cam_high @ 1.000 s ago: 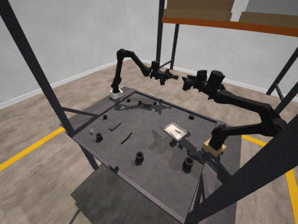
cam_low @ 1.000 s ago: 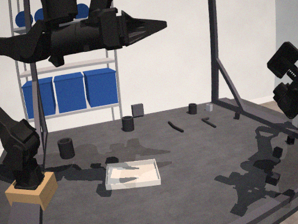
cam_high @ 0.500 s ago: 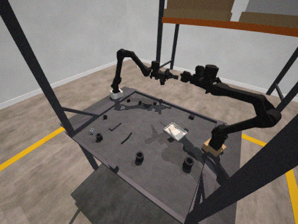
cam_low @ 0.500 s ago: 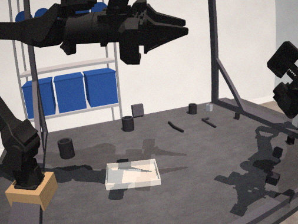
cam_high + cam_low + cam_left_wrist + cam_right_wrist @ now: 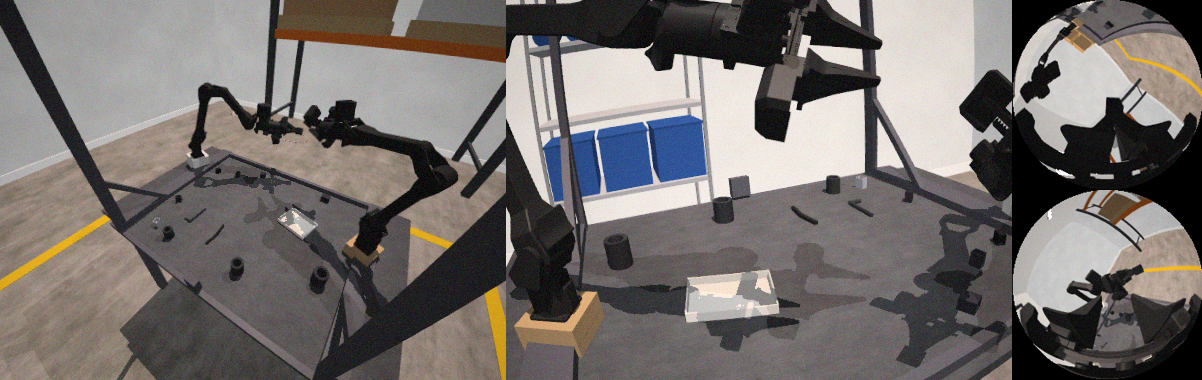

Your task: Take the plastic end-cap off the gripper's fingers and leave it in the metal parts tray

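The plastic end-cap lies 13 cm ahead of my right hand, 12 cm to the left of it and 10 cm below it. The rest, counted from my right hand: white metal parts tray: 19 cm behind, 10 cm to the right, 35 cm below.
Right now my left hand is 3 cm to the left of the plastic end-cap and 2 cm short of it. Round my left hand: white metal parts tray 30 cm behind, 26 cm below, 25 cm to the right.
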